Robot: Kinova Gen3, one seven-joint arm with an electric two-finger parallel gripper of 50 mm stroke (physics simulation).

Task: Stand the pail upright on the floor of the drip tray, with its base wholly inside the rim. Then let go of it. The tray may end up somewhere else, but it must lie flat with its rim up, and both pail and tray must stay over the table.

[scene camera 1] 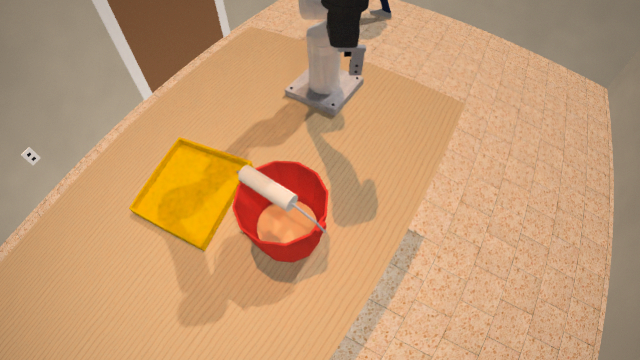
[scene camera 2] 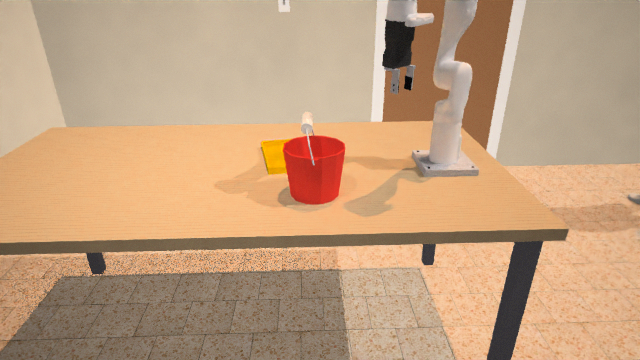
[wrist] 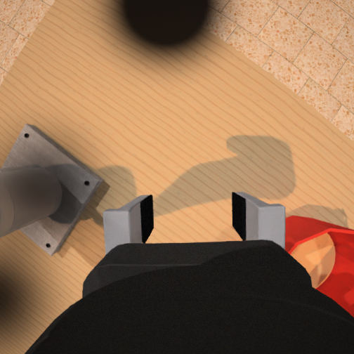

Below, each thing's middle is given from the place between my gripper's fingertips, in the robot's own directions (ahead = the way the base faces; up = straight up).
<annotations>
My gripper is now 28 cm short of the yellow drip tray point(scene camera 1: 190, 191), 31 cm to the left of it and 30 cm above it.
</annotations>
